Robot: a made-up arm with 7 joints. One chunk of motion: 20 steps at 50 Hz.
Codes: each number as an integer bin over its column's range. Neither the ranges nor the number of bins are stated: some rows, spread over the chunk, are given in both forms.
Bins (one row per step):
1: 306 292 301 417 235 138
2: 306 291 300 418 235 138
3: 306 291 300 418 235 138
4: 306 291 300 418 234 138
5: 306 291 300 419 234 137
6: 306 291 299 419 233 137
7: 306 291 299 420 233 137
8: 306 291 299 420 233 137
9: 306 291 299 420 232 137
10: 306 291 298 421 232 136
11: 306 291 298 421 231 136
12: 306 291 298 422 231 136
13: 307 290 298 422 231 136
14: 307 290 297 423 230 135
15: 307 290 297 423 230 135
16: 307 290 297 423 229 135
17: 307 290 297 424 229 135
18: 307 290 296 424 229 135
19: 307 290 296 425 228 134
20: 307 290 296 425 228 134
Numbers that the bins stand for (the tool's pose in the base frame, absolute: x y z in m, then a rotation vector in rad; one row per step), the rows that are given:
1: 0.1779 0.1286 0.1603 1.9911 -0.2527 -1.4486
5: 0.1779 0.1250 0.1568 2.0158 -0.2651 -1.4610
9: 0.1779 0.1250 0.1532 2.0281 -0.2897 -1.4610
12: 0.1779 0.1250 0.1497 2.0527 -0.3021 -1.4733
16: 0.1814 0.1215 0.1462 2.0651 -0.3267 -1.4856
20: 0.1814 0.1215 0.1427 2.0897 -0.3390 -1.4979
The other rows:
2: 0.1779 0.1250 0.1568 2.0034 -0.2527 -1.4486
3: 0.1779 0.1250 0.1568 2.0034 -0.2527 -1.4486
4: 0.1779 0.1250 0.1568 2.0034 -0.2651 -1.4486
6: 0.1779 0.1250 0.1532 2.0158 -0.2774 -1.4610
7: 0.1779 0.1250 0.1532 2.0281 -0.2774 -1.4610
8: 0.1779 0.1250 0.1532 2.0281 -0.2774 -1.4610
10: 0.1779 0.1250 0.1497 2.0404 -0.2897 -1.4733
11: 0.1779 0.1250 0.1497 2.0404 -0.3021 -1.4733
13: 0.1814 0.1215 0.1497 2.0527 -0.3021 -1.4733
14: 0.1814 0.1215 0.1462 2.0651 -0.3144 -1.4856
15: 0.1814 0.1215 0.1462 2.0651 -0.3144 -1.4856
17: 0.1814 0.1215 0.1462 2.0774 -0.3267 -1.4856
18: 0.1814 0.1215 0.1427 2.0774 -0.3267 -1.4856
19: 0.1814 0.1215 0.1427 2.0897 -0.3390 -1.4979

